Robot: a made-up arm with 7 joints. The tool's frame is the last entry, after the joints. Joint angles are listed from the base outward.
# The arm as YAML. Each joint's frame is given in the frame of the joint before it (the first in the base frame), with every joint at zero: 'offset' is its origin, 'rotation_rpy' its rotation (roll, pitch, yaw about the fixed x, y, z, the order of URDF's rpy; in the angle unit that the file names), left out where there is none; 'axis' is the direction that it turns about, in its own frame. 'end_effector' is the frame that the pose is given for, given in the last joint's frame.
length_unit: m
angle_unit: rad
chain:
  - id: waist
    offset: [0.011, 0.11, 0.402]
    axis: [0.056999, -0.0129, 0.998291]
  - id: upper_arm
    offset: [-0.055, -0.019, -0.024]
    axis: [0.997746, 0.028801, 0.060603]
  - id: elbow
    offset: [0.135, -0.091, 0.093]
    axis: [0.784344, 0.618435, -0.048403]
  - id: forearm
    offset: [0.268, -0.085, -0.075]
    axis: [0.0, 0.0, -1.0]
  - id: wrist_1
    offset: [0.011, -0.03, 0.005]
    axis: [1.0, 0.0, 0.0]
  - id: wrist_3
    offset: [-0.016, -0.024, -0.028]
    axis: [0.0, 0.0, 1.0]
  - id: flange
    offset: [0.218, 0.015, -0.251]
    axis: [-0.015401, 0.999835, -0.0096]
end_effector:
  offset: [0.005, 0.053, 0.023]
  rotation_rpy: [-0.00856, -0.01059, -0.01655]
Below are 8 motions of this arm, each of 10 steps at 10 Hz.
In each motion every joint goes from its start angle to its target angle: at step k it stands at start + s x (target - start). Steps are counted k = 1, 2, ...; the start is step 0. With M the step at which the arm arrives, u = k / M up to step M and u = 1 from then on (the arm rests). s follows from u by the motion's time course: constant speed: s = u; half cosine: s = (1 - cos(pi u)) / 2; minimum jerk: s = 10 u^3 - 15 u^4 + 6 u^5.
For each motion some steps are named. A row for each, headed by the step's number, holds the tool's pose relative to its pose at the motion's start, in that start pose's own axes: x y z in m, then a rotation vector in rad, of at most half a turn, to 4 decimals.
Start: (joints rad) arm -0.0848 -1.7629 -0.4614 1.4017 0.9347 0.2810 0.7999
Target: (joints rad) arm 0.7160 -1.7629 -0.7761 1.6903 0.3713 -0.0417 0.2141
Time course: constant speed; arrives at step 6
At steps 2, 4, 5, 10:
2: -0.0272 -0.0107 0.1988 0.1507 -0.4606 -0.1355
4: -0.1090 -0.0652 0.3703 0.3481 -0.8904 -0.3341
5: -0.1653 -0.1066 0.4361 0.4621 -1.0846 -0.4601
10: -0.2279 -0.1546 0.4849 0.5852 -1.2592 -0.6053

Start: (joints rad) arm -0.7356 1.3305 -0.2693 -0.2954 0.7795 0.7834 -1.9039
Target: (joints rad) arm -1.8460 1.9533 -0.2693 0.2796 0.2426 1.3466 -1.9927
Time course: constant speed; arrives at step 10
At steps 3, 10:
3: 0.0951 -0.0093 -0.0651 0.2796 -0.2377 0.3274
10: 0.3068 0.1011 -0.1733 0.8329 -0.6569 0.9524

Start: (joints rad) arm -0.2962 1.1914 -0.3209 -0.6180 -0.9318 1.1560 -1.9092
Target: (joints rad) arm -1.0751 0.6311 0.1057 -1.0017 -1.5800 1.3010 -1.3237
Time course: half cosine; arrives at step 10
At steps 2, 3, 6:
2: 0.0159 -0.0059 0.0557 0.0153 0.1571 0.0393
3: 0.0400 -0.0090 0.1189 0.0284 0.3403 0.0798
6: 0.1905 0.0230 0.3421 0.0436 1.0870 0.1855

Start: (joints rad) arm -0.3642 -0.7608 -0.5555 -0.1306 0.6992 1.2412 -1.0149
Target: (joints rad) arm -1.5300 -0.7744 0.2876 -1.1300 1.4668 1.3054 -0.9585
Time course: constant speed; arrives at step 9
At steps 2, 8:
2: -0.0124 0.0949 0.0350 0.1000 -0.2073 -0.4043
8: 0.0946 0.1996 0.2494 -0.0437 -1.3158 -1.2042

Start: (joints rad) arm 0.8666 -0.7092 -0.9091 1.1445 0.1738 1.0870 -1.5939
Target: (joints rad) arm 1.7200 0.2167 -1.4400 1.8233 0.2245 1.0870 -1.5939
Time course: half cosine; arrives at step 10
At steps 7, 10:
7: 0.2399 -0.0654 -0.1737 -0.8485 -0.6294 -0.6374
10: 0.2727 -0.0723 -0.1842 -1.0505 -0.6720 -0.8654

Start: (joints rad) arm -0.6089 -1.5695 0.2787 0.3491 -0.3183 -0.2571 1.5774
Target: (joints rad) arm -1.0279 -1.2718 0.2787 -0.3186 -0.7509 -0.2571 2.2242
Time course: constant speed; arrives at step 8
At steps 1, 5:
1: 0.0300 0.0150 -0.0076 -0.0954 0.0950 -0.0516
5: 0.1415 0.0745 -0.0519 -0.4315 0.4276 -0.2597

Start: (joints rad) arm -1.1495 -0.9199 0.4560 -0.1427 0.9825 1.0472 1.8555
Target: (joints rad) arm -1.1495 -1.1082 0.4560 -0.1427 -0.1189 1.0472 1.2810
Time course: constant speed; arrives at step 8
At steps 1, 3, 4, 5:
1: 0.0363 -0.0219 -0.0301 0.0208 0.0660 -0.0796
3: 0.0884 -0.0708 -0.1060 0.0468 0.1995 -0.2398
4: 0.1027 -0.0962 -0.1498 0.0519 0.2674 -0.3192
5: 0.1085 -0.1213 -0.1961 0.0517 0.3365 -0.3974

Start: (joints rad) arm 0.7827 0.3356 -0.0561 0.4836 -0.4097 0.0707 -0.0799
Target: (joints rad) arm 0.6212 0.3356 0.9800 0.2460 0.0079 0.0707 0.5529
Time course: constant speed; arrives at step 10
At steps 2, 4, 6, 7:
2: -0.0649 0.0763 -0.0542 0.1832 0.2780 0.0663
4: -0.1386 0.1559 -0.0821 0.3731 0.5518 0.1431
6: -0.2151 0.2351 -0.0819 0.5713 0.8175 0.2335
7: -0.2526 0.2733 -0.0712 0.6738 0.9460 0.2848

